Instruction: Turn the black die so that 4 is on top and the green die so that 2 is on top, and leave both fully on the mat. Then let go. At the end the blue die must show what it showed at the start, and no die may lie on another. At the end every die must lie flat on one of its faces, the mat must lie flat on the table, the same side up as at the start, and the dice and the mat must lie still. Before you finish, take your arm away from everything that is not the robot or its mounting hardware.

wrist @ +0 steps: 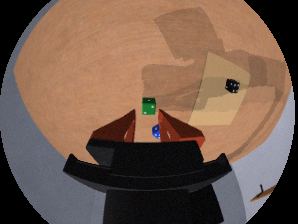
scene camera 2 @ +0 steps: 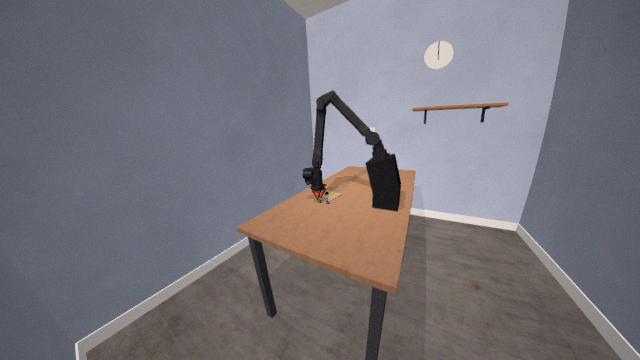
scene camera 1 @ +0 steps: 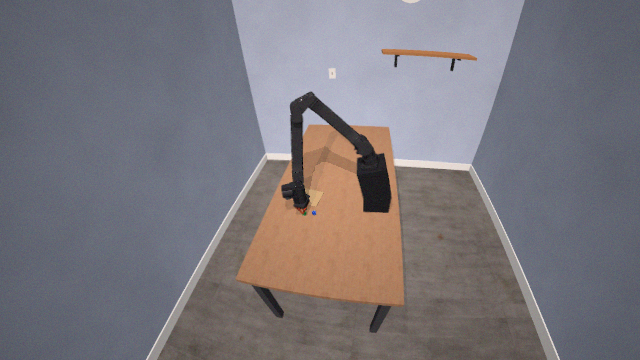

Observation:
The pictures show: the gripper and a tan mat.

